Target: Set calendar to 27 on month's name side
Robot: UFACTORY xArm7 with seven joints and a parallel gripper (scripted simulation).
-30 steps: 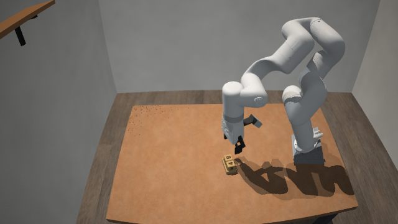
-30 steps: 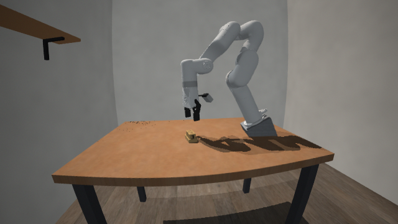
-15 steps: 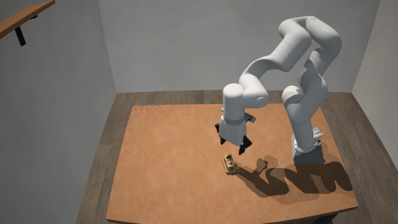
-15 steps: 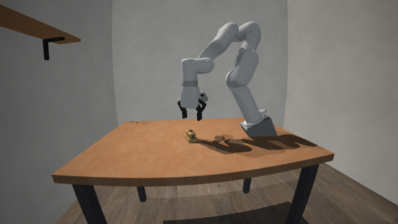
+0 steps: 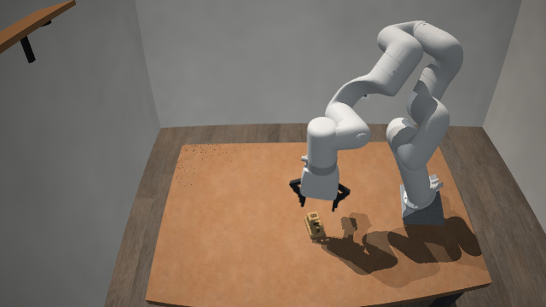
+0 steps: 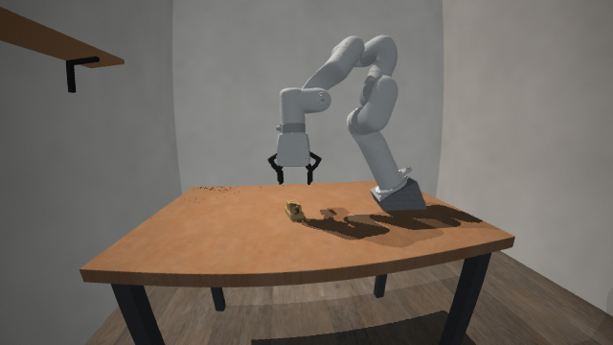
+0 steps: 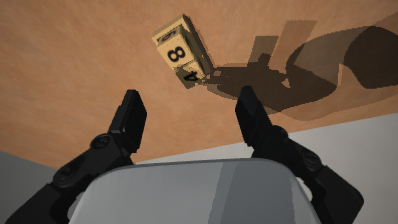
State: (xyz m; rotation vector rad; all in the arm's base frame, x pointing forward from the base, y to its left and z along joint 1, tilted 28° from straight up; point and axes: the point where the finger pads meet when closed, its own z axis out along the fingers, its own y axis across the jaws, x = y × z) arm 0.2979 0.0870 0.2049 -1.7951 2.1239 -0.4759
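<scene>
The wooden digit cube is 9 cm below my hand and 2 cm to the left of it. Round my hand: wooden calendar tray 11 cm below.
</scene>
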